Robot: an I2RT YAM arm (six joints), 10 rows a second.
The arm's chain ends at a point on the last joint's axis. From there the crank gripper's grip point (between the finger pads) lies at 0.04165 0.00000 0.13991 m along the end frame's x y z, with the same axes.
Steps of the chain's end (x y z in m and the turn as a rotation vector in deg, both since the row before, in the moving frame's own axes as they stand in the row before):
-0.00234, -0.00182, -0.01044, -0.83, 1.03, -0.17
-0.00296, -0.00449, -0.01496, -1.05, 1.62, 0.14
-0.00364, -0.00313, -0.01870, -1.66, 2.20, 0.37
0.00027, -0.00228, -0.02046, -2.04, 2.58, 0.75
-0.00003, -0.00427, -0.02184, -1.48, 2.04, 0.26
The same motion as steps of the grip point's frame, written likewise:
0.00017, 0.00007, -0.01123, -0.83, 1.03, -0.17
0.00098, -0.00183, -0.01622, -1.05, 1.62, 0.14
0.00169, 0.00118, -0.02046, -1.66, 2.20, 0.37
0.00649, 0.00325, -0.02257, -2.04, 2.58, 0.75
0.00491, -0.00048, -0.02346, -1.48, 2.04, 0.26

